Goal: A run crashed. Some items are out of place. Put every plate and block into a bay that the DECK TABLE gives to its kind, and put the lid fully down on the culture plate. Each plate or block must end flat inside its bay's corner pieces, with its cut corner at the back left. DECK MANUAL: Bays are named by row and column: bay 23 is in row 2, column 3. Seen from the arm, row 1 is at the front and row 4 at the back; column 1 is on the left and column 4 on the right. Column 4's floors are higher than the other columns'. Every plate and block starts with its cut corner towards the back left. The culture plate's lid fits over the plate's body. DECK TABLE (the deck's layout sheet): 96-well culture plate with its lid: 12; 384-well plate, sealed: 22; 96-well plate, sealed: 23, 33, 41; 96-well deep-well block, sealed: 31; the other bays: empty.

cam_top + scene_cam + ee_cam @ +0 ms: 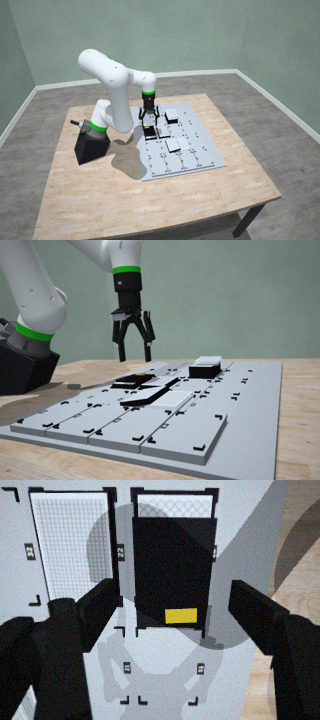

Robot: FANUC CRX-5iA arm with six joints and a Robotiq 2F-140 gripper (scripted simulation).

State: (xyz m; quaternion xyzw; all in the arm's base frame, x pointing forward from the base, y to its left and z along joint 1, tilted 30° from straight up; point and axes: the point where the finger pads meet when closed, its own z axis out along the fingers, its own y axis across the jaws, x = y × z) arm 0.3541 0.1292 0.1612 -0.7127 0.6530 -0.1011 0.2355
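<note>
My hand is 8 cm above the black culture plate lid. Round my hand: flat white plate: 24 cm ahead, 16 cm to the right, 9 cm below; black deep-well block: 19 cm ahead, 17 cm to the left, 8 cm below.
</note>
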